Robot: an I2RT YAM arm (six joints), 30 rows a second.
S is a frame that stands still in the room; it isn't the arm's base.
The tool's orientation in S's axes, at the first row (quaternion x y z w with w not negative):
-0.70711, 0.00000, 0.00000, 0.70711
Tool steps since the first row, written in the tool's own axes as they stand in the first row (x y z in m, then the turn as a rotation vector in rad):
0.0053, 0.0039, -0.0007, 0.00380, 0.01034, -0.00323
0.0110, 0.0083, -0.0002, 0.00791, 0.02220, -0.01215
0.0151, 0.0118, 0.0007, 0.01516, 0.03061, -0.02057
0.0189, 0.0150, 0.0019, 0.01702, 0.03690, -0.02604
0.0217, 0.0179, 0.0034, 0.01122, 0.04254, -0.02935
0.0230, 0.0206, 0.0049, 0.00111, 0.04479, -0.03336
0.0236, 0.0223, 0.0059, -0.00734, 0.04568, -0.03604
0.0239, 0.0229, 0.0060, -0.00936, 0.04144, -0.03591
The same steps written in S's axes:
0.0053, -0.0007, -0.0039, 0.00380, -0.00323, -0.01034
0.0110, -0.0002, -0.0083, 0.00791, -0.01215, -0.02220
0.0151, 0.0007, -0.0118, 0.01516, -0.02057, -0.03061
0.0189, 0.0019, -0.0150, 0.01702, -0.02604, -0.03690
0.0217, 0.0034, -0.0179, 0.01122, -0.02935, -0.04254
0.0230, 0.0049, -0.0206, 0.00111, -0.03336, -0.04479
0.0236, 0.0059, -0.0223, -0.00734, -0.03604, -0.04568
0.0239, 0.0060, -0.0229, -0.00936, -0.03591, -0.04144

